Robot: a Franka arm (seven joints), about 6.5 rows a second.
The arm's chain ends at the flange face. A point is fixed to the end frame.
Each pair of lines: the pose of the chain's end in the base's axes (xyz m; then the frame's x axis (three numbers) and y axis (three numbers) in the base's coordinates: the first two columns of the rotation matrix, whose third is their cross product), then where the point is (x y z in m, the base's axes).
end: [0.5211, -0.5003, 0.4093, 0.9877, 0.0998, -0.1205, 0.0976, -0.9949, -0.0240]
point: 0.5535 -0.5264 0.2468
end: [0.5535, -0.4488, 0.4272, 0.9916, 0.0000, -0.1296, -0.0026, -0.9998, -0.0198]
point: 0.5817 -0.4787 0.2645
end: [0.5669, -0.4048, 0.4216, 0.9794, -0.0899, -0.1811, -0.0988, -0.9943, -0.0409]
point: 0.5839 -0.4329 0.2571
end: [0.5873, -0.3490, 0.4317, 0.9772, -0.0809, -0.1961, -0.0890, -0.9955, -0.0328]
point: 0.6020 -0.3780 0.2671
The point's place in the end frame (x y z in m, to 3 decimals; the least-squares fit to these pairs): 0.049 0.033 0.157
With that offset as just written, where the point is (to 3 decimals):
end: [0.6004, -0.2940, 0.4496, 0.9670, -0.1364, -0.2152, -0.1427, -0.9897, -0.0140]
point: 0.610 -0.326 0.285
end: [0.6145, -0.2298, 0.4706, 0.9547, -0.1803, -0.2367, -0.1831, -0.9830, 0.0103]
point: 0.618 -0.266 0.307
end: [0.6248, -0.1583, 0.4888, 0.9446, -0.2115, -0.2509, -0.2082, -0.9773, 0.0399]
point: 0.624 -0.199 0.326
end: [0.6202, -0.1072, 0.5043, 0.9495, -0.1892, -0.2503, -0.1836, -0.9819, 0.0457]
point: 0.621 -0.148 0.342
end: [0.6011, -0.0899, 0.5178, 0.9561, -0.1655, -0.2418, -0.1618, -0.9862, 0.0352]
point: 0.604 -0.130 0.355
